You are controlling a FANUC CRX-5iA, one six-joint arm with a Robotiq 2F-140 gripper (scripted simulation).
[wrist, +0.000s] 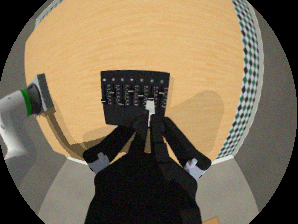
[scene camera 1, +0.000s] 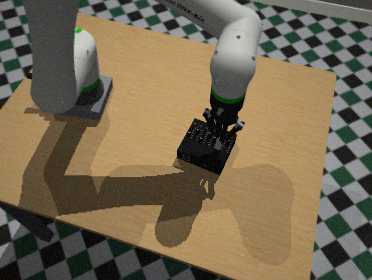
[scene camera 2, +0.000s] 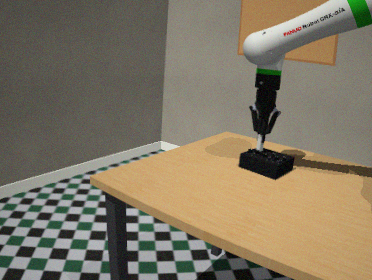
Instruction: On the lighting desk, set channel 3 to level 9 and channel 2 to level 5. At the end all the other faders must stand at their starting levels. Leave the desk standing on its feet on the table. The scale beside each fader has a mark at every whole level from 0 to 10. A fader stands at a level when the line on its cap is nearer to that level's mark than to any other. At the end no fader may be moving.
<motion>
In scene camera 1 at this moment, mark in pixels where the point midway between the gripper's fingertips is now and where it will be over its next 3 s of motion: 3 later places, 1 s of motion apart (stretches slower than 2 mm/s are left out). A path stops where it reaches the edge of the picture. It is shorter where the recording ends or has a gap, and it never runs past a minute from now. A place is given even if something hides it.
My gripper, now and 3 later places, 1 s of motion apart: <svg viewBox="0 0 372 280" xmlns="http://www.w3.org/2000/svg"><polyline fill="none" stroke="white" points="218,146 218,145 219,140 219,131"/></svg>
</motion>
